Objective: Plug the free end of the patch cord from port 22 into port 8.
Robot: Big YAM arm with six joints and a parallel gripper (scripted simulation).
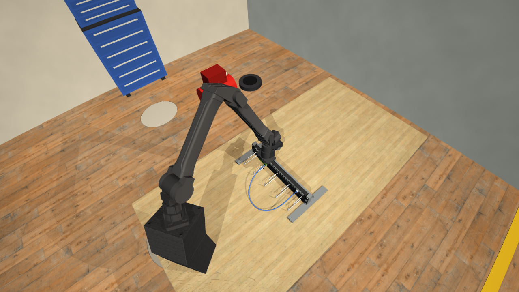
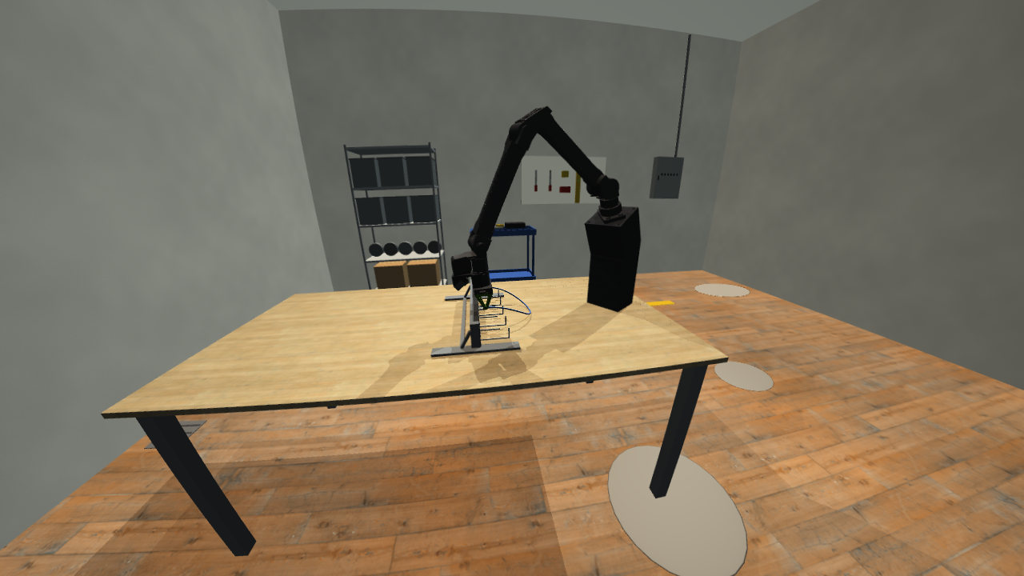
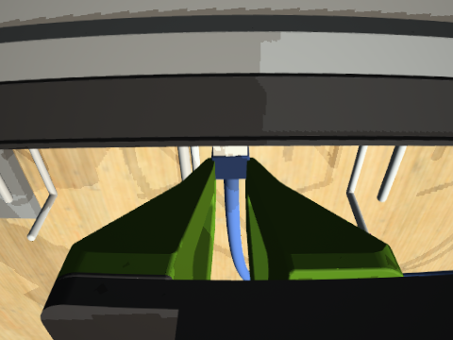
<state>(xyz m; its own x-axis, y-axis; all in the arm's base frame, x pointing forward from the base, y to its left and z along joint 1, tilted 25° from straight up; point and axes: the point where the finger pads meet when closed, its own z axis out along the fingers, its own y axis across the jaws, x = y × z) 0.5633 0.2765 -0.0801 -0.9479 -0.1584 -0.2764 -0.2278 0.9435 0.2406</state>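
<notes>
Right now my hand is 2 cm short of the cord plug, 1 cm to the right of it and 1 cm above it.
</notes>
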